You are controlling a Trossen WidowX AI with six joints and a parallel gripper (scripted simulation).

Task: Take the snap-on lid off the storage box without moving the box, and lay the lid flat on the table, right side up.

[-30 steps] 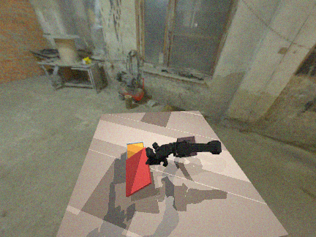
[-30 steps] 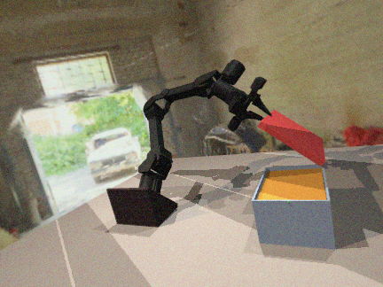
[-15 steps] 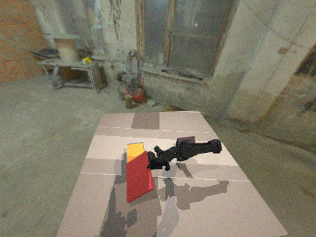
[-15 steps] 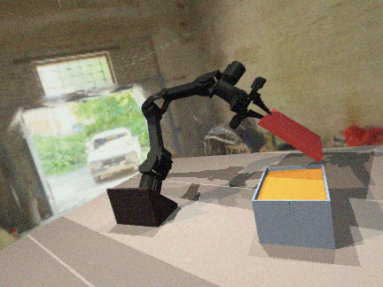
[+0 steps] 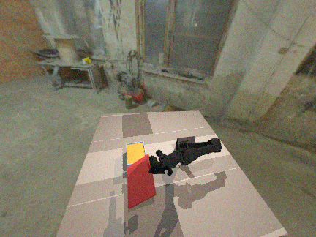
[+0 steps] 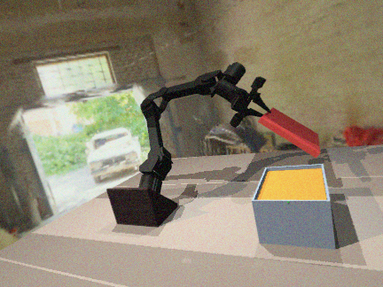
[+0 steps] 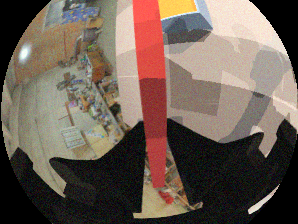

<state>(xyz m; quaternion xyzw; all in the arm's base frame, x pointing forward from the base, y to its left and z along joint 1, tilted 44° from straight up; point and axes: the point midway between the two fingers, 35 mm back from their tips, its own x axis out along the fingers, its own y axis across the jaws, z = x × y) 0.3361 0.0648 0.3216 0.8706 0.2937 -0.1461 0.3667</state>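
Right now my gripper tip is 7 cm short of the red lid, 5 cm above it and 1 cm to the left of it. From my gripper tip the other things lie so: storage box 27 cm to the right, 18 cm below, 6 cm ahead.
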